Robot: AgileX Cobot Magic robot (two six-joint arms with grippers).
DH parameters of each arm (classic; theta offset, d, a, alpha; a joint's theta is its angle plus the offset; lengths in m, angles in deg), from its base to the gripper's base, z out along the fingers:
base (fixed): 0 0 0 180
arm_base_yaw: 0 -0.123 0 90
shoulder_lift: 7.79 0 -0.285 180
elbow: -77.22 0 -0.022 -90
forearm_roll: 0 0.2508 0 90
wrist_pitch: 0 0 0.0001 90
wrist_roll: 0 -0.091 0 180
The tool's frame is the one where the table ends.
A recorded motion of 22 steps. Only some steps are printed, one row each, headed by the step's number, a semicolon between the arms.
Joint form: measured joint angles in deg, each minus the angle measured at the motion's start. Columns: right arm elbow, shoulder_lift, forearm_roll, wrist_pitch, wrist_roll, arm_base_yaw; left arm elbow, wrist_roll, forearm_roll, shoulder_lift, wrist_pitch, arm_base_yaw.
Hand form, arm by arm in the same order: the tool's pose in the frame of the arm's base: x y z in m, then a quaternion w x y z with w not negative. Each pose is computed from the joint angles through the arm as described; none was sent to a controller.
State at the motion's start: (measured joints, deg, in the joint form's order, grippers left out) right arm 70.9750 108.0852 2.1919 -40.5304 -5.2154 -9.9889; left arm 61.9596 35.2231 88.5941 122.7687 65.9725 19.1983
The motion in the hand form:
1: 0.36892 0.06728 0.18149 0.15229 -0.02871 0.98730 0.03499; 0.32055 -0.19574 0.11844 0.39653 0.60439 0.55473 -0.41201
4: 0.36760 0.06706 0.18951 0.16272 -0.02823 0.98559 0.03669; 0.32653 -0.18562 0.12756 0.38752 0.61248 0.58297 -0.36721
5: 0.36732 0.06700 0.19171 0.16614 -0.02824 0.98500 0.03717; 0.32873 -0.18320 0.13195 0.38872 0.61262 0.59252 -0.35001
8: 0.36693 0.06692 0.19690 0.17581 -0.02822 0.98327 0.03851; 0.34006 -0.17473 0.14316 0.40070 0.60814 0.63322 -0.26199
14: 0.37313 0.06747 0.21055 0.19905 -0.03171 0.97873 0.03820; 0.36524 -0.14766 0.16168 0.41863 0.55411 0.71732 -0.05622
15: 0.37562 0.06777 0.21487 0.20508 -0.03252 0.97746 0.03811; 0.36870 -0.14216 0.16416 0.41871 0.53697 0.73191 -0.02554
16: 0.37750 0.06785 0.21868 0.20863 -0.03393 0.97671 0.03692; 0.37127 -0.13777 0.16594 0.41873 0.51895 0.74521 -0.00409
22: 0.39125 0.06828 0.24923 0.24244 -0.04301 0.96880 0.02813; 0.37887 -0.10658 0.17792 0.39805 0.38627 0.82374 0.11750
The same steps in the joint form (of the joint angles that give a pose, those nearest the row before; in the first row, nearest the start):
1: 0.00 -0.56 0.00 0.00 0.00 0.00; 0.00 1.23 1.27 -0.93 -1.09 -0.45
4: 0.00 -1.78 0.01 0.00 -0.06 0.00; 0.00 4.63 4.55 -3.73 -6.51 -1.60
5: 0.00 -2.11 0.01 0.07 -0.06 0.00; 0.00 5.59 5.09 -4.81 -8.57 -1.79
8: 0.00 -2.88 0.01 0.44 -0.06 0.00; 0.00 7.03 5.41 -8.06 -19.25 -1.95
14: 2.21 -3.40 -0.51 0.39 0.00 0.00; 0.00 7.41 2.91 -12.81 -44.84 -1.95
15: 3.15 -3.40 -0.65 0.14 0.00 0.00; 0.00 7.46 1.88 -13.32 -49.02 -1.95
16: 4.02 -3.40 -0.90 -0.33 0.00 0.00; 0.00 7.46 0.44 -13.64 -52.26 -1.95
22: 10.64 -3.40 -2.76 -3.14 0.00 0.00; 0.00 7.47 -9.88 -15.84 -72.53 -1.99

